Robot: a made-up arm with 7 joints. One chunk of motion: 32 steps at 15 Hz.
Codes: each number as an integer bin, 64 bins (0 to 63) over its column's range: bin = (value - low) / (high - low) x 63, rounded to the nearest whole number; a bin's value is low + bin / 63 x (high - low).
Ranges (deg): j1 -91.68..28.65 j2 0..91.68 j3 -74.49..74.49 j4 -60.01..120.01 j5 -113..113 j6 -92.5..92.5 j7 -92.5..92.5
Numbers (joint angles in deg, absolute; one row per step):
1: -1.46 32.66 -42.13 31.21 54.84 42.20 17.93
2: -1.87 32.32 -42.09 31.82 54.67 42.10 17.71
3: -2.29 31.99 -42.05 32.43 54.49 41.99 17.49
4: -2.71 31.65 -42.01 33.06 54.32 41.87 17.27
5: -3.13 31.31 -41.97 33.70 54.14 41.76 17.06
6: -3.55 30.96 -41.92 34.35 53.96 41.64 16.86
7: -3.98 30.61 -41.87 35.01 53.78 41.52 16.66
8: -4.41 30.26 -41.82 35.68 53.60 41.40 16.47
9: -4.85 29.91 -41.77 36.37 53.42 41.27 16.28
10: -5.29 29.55 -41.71 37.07 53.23 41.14 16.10
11: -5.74 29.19 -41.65 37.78 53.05 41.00 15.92
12: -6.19 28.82 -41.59 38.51 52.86 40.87 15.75
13: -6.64 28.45 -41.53 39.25 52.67 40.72 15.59
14: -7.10 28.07 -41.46 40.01 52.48 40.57 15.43
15: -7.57 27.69 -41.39 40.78 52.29 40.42 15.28
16: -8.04 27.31 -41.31 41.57 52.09 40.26 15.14
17: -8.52 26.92 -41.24 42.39 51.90 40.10 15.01
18: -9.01 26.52 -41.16 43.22 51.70 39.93 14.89
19: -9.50 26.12 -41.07 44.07 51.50 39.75 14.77
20: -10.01 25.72 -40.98 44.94 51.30 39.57 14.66
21: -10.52 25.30 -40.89 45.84 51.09 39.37 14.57
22: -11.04 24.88 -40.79 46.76 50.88 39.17 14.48
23: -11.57 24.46 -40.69 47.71 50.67 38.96 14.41
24: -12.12 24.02 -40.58 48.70 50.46 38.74 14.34
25: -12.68 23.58 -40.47 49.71 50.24 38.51 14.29
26: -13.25 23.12 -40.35 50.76 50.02 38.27 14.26
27: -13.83 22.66 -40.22 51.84 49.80 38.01 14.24
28: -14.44 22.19 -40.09 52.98 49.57 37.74 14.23
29: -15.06 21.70 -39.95 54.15 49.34 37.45 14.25
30: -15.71 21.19 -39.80 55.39 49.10 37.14 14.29
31: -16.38 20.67 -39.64 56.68 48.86 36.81 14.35
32: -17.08 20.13 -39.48 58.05 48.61 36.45 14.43
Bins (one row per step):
1: 47 22 14 32 47 46 38
2: 47 22 14 32 47 46 38
3: 47 22 14 32 47 46 37
4: 47 22 14 33 47 46 37
5: 46 22 14 33 47 46 37
6: 46 21 14 33 47 46 37
7: 46 21 14 33 46 46 37
8: 46 21 14 33 46 46 37
9: 45 21 14 34 46 46 37
10: 45 20 14 34 46 46 37
11: 45 20 14 34 46 45 37
12: 45 20 14 34 46 45 37
13: 45 20 14 35 46 45 37
14: 44 19 14 35 46 45 37
15: 44 19 14 35 46 45 37
16: 44 19 14 36 46 45 37
17: 44 18 14 36 46 45 37
18: 43 18 14 36 46 45 37
19: 43 18 14 36 46 45 37
20: 43 18 14 37 46 45 36
21: 42 17 14 37 46 45 36
22: 42 17 14 37 46 45 36
23: 42 17 14 38 46 45 36
24: 42 17 14 38 46 45 36
25: 41 16 14 38 46 45 36
26: 41 16 14 39 45 45 36
27: 41 16 14 39 45 44 36
28: 40 15 15 40 45 44 36
29: 40 15 15 40 45 44 36
30: 40 15 15 40 45 44 36
31: 39 14 15 41 45 44 36
32: 39 14 15 41 45 44 36

